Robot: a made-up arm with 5 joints. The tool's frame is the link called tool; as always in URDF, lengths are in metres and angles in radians.
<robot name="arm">
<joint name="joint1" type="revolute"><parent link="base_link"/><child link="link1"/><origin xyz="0.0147 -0.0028 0.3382" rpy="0 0 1.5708"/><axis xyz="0 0 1"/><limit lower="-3.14" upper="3.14"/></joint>
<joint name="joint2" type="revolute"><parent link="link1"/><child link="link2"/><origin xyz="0.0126 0.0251 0.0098" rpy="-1.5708 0 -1.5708"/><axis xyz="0 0 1"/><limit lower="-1.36" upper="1.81"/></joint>
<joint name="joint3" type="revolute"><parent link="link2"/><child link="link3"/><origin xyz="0.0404 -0.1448 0.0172" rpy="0 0 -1.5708"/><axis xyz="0 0 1"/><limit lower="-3.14" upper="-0.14"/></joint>
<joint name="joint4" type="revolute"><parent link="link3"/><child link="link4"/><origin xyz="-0.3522 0.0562 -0.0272" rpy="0 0 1.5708"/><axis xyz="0 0 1"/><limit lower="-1" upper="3.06"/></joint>
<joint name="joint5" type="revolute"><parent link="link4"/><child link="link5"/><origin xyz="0.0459 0.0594 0.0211" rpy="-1.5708 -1.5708 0"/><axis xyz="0 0 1"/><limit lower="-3.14" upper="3.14"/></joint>
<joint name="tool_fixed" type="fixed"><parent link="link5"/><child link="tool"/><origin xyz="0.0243 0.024 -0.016" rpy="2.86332 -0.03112 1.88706"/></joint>
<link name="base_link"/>
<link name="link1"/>
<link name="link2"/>
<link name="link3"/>
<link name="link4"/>
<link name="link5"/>
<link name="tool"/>
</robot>
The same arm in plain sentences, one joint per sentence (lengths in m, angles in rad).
The arm has five revolute joints in a row. What follows holds with every joint at zero, and every direction is one of the base frame's. Joint 1 lies 0.0147 m along +x and 0.0028 m along -y and 0.3382 m along +z from the base frame's origin and turns about +z, from -3.14 to 3.14 rad. Joint 2 lies 0.0251 m along -x and 0.0126 m along +y and 0.0098 m along +z from joint 1 and turns about +y, from -1.36 to 1.81 rad. Joint 3 lies 0.0404 m along +x and 0.0172 m along +y and 0.1448 m along +z from joint 2 and turns about +y, from -3.14 to -0.14 rad. Joint 4 lies 0.0562 m along +x and 0.0272 m along -y and 0.3522 m along -z from joint 3 and turns about +y, from -1 to 3.06 rad. Joint 5 lies 0.0459 m along +x and 0.0211 m along +y and 0.0594 m along -z from joint 4 and turns about -z, from -3.14 to 3.14 rad. The tool frame, which is the frame that the pose is given for, lies 0.024 m along +x and 0.0243 m along +y and 0.016 m along +z from joint 5; its axes are the base frame's turned by roll -0.2783, pitch 0.0311 and yaw -0.3163 rad (as in URDF: about the fixed x, then y, then z).
